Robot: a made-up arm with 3 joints.
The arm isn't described. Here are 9 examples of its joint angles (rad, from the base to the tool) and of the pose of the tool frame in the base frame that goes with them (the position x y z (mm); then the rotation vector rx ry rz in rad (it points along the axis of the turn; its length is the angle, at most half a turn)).
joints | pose
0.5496 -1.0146 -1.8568 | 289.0 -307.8 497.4 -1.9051 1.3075 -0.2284
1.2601 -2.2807 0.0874 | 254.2 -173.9 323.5 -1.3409 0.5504 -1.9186
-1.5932 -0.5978 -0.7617 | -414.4 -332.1 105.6 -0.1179 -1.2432 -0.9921
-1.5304 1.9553 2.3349 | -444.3 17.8 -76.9 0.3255 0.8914 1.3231
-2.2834 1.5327 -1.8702 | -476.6 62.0 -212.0 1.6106 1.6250 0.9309
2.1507 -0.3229 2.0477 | 227.2 -74.9 -337.8 0.8416 0.9936 -2.0097
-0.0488 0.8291 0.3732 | 158.9 -25.5 369.0 0.3312 0.1091 0.8271
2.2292 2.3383 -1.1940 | 372.7 120.6 -229.3 1.3559 0.1440 1.2313
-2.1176 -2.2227 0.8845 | -208.7 -242.4 -195.5 -2.3114 1.5541 0.6693
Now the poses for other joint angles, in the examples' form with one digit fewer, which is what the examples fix.
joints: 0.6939 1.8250 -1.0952
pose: 376 99 330 -0.160 -0.480 1.702
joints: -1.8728 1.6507 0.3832
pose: -313 71 16 -1.216 -1.093 1.281
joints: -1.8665 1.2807 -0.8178
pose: -461 15 124 -1.719 -1.998 0.191
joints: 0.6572 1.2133 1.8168
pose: 221 84 355 1.897 1.537 0.321
